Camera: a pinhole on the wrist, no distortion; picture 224 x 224 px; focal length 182.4 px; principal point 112.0 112.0 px. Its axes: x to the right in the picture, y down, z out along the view. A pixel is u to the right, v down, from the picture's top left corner.
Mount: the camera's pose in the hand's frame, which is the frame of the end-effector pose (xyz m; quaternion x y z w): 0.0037 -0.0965 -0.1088 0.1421 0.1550 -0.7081 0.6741
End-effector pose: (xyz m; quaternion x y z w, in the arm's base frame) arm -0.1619 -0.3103 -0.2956 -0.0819 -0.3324 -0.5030 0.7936
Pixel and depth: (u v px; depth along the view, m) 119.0 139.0 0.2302
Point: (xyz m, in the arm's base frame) -0.3653 -0.3910 -0.2389
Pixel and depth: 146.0 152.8 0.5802
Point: -0.6659 -0.4469 -0.0198
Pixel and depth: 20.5 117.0 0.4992
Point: -0.4157 -0.1629 0.0534
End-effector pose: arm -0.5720 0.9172 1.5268 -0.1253 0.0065 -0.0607 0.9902
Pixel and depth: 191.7 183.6 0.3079
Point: -0.4914 0.5934 1.7242
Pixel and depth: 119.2 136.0 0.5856
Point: -0.5199 0.6616 2.0174
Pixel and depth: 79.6 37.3 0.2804
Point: -0.6919 0.8171 1.7318
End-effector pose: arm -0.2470 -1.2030 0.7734 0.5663 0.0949 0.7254 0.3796
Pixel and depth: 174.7 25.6 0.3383
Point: 0.0522 -1.1217 0.5171
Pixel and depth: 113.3 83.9 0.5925
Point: 0.2957 -1.1481 0.6653
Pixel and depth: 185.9 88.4 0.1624
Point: -0.1356 -1.0653 0.6371
